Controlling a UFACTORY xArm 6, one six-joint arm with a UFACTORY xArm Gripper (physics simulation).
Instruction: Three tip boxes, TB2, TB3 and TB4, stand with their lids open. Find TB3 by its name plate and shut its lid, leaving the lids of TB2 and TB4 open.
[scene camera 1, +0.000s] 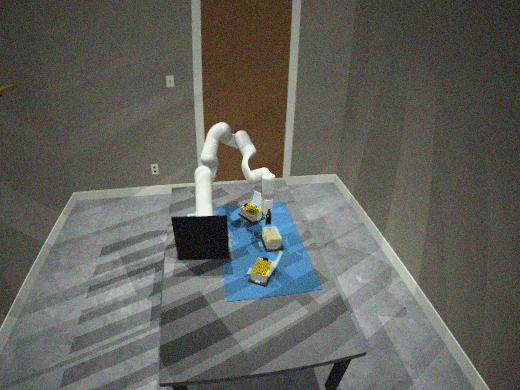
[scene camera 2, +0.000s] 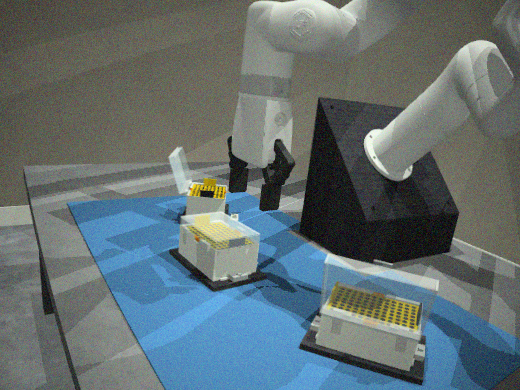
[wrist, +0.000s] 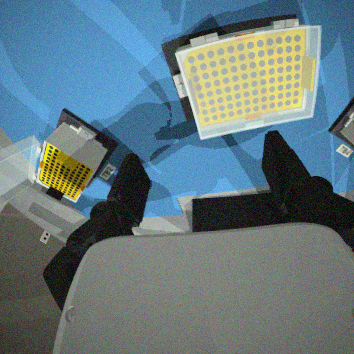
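Pixels of known places: gripper, fingertip midpoint: (scene camera 1: 266, 219) (scene camera 2: 252, 200) (wrist: 200, 158); arm's base, origin of the base link: (scene camera 1: 204, 220) (scene camera 2: 387, 155).
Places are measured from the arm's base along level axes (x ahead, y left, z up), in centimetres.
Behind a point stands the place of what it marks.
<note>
The middle box, TB3 by its place between the other two, (scene camera 1: 272, 243) {x 37.1, y -10.4, z -13.6 cm} (scene camera 2: 215, 255) {x 42.8, y 1.8, z -14.6 cm} (wrist: 247, 75) {x 39.6, y -3.5, z -12.1 cm} has its clear lid down level over the yellow rack; its plate is not readable. TB2 (scene camera 1: 251, 215) {x 32.0, y 19.2, z -14.8 cm} (scene camera 2: 367, 337) {x 37.1, y 27.3, z -16.0 cm} (wrist: 67, 165) has its lid standing open; its name plate (wrist: 107, 172) {x 27.4, y 21.8, z -19.7 cm} reads TB2. TB4 (scene camera 1: 261, 270) (scene camera 2: 206, 204) {x 29.3, y -23.6, z -15.4 cm} (wrist: 348, 129) {x 26.9, y -22.0, z -17.9 cm} has its lid open in both scene views; its name plate (wrist: 344, 150) {x 20.5, y -24.8, z -19.7 cm} shows at the wrist view's right edge. My gripper (scene camera 1: 268, 220) {x 36.7, y 1.6, z -6.3 cm} (scene camera 2: 254, 190) {x 36.7, y 1.6, z -6.3 cm} (wrist: 200, 158) {x 36.7, y 1.6, z -6.3 cm} is open and empty, above the mat on the base side of the middle box, apart from it.
The boxes stand in a row on a blue mat (scene camera 1: 240, 292) {x 12.0, y -38.6, z -19.9 cm} (scene camera 2: 165, 320) {x 53.8, y 7.5, z -19.9 cm}. The arm's black pedestal (scene camera 1: 200, 237) {x -3.5, y -9.8, z -3.7 cm} (scene camera 2: 345, 200) {x 13.3, y 1.3, z -8.5 cm} stands beside the mat. The grey table (scene camera 1: 225, 345) {x -1.5, y -68.0, z -20.2 cm} extends around the mat. TB2's and TB4's raised lids stick up at the two ends of the row.
</note>
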